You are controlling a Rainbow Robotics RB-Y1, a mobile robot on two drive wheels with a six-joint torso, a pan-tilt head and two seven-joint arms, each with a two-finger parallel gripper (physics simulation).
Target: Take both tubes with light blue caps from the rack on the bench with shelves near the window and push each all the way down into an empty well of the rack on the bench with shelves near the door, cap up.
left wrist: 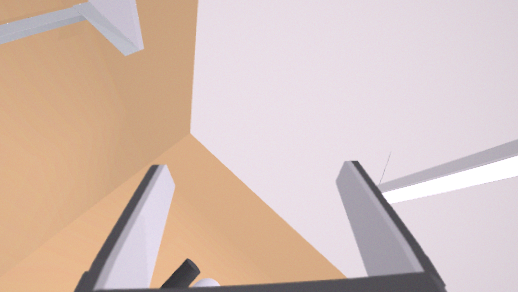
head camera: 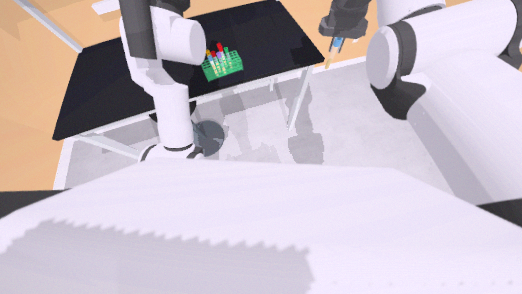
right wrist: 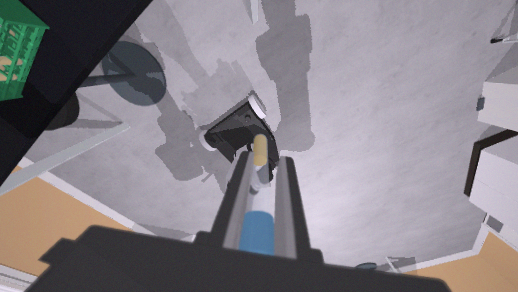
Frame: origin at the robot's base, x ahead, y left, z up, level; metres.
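Where they show: left gripper, fingertip midpoint: (left wrist: 257, 173); right gripper, fingertip midpoint: (head camera: 334, 50) (right wrist: 265, 163).
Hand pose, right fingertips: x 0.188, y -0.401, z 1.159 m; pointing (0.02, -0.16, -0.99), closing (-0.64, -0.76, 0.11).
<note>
Each offset is from my right fingertips to the top centre of the thing. "pt": to the spot under its first point. Level surfaces: height alone.
My right gripper (head camera: 335, 49) (right wrist: 265, 163) is shut on a tube with a light blue cap {pt dx -0.022, dy +0.022, dz +0.043 m} (head camera: 338, 42) (right wrist: 257, 233). The tube's tan end points down, out past the bench's right end in the head view. A green rack (head camera: 225, 72) (right wrist: 24, 20) stands on the black bench {dz -0.245 m} (head camera: 272, 32) (right wrist: 100, 25), left of this gripper. It holds several tubes with red, orange, purple and green caps; a small light blue cap {pt dx +0.322, dy +0.386, dz -0.134 m} (head camera: 211, 58) shows at its left side. My left gripper (left wrist: 257, 173) is open and empty, pointing at the wall and ceiling; its fingers do not show in the head view.
A stool's round base {dx +0.539, dy +0.797, dz -1.129 m} (head camera: 211, 138) (right wrist: 142, 75) is on the floor by the bench's front. A white bench leg {pt dx +0.269, dy -0.158, dz -0.618 m} (head camera: 299, 100) stands near the right end. My left arm (head camera: 172, 112) covers part of the bench. A ceiling lamp (left wrist: 460, 179) and a white shelf {dz +0.650 m} (left wrist: 117, 22) show in the left wrist view.
</note>
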